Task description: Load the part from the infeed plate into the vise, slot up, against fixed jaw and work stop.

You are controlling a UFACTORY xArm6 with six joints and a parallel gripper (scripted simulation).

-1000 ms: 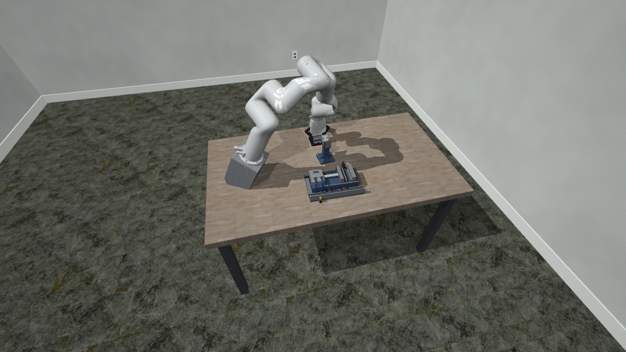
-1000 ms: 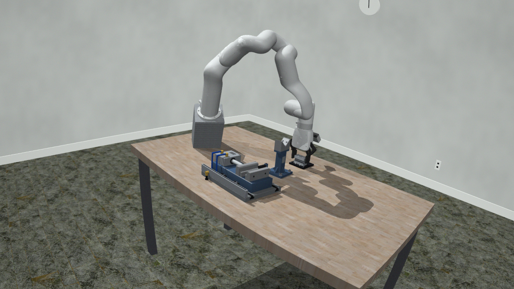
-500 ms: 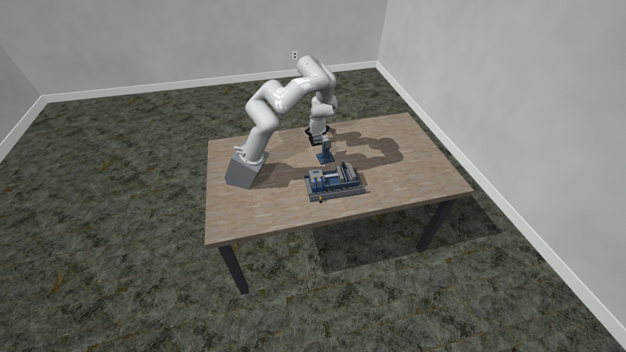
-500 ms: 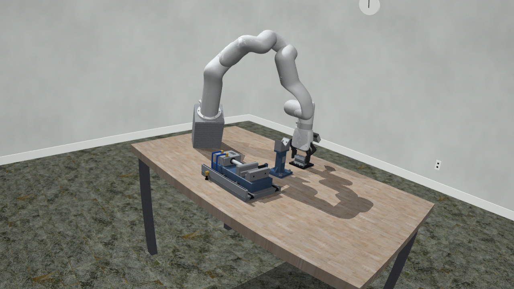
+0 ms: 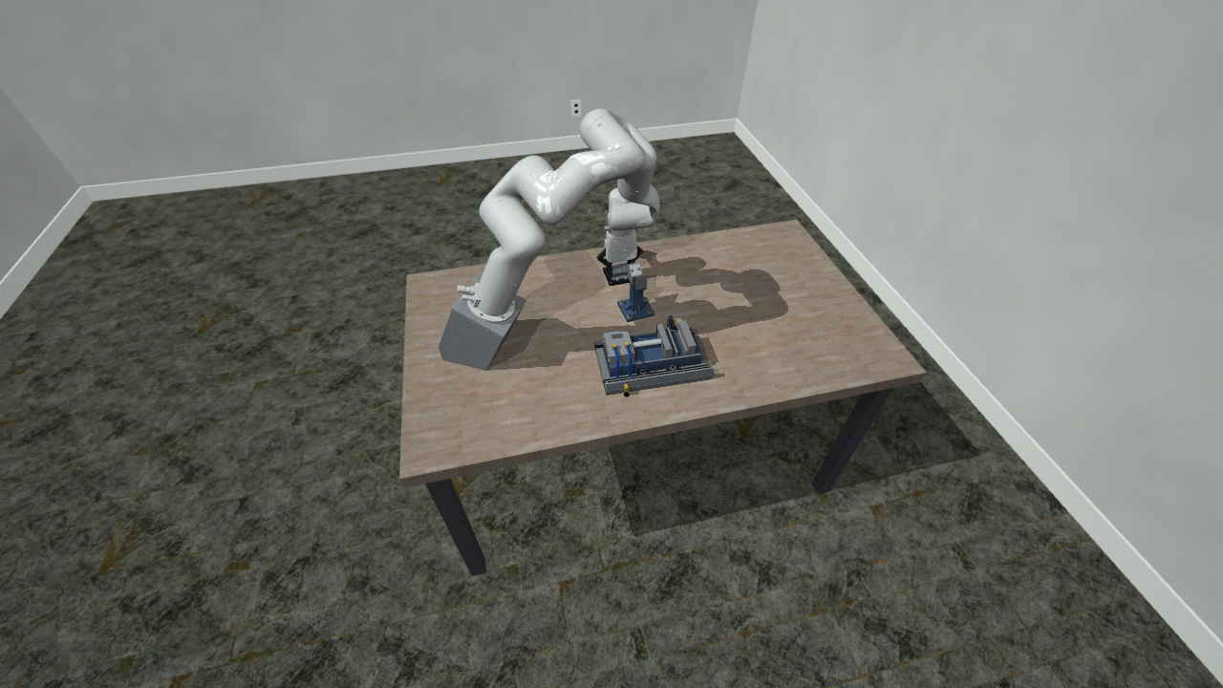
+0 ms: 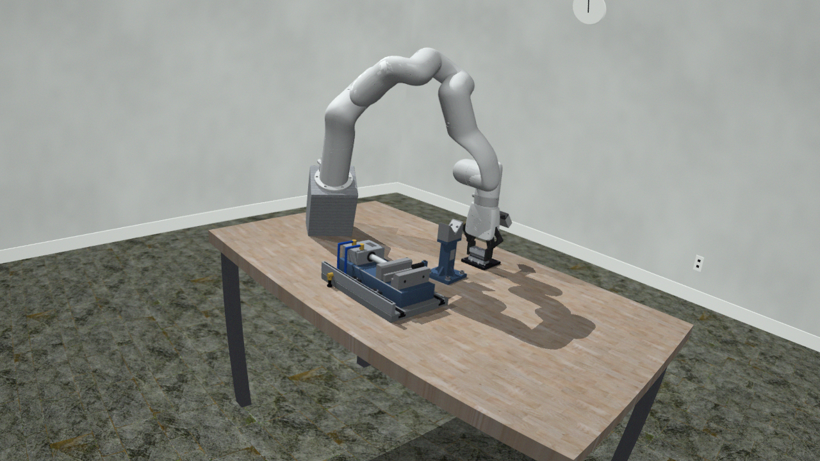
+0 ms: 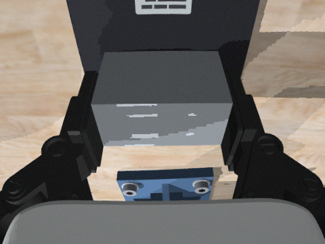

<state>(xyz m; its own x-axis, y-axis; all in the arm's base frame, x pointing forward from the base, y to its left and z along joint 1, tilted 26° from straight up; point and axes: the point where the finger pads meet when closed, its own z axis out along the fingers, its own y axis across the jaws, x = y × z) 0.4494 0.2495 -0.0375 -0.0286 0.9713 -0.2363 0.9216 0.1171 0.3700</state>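
Right now the grey block is 10 mm to the right of my hand and 10 mm below it. From my hand the other things lie so: dark work stop rod 340 mm to the right, 70 mm ahead, 50 mm above; then blue v-block stand 160 mm to the right, 20 mm above, 10 mm ahead; then black infeed plate 30 mm below, 10 mm to the left.
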